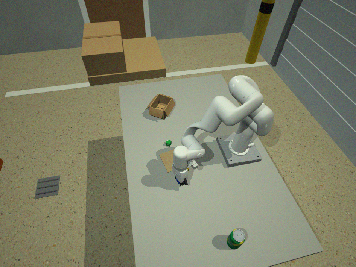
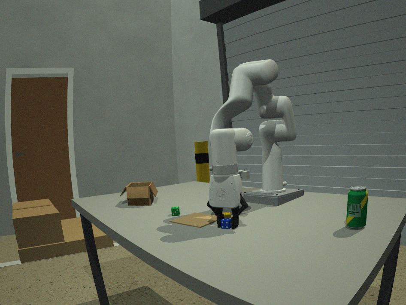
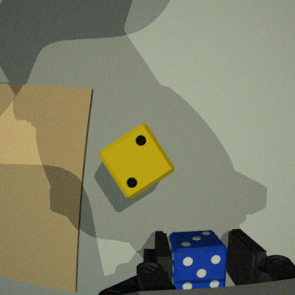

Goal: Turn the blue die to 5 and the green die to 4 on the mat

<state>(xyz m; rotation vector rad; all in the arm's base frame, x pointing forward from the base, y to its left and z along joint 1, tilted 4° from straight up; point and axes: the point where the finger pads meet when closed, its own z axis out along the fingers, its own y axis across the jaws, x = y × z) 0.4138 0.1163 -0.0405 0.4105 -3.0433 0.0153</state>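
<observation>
The blue die is 10 mm below my hand. From my hand the other things lie so: green die: 270 mm to the right, 10 mm below; yellow die: 50 mm behind, 50 mm to the right, 10 mm below; cardboard mat: 150 mm to the right, 20 mm below.
</observation>
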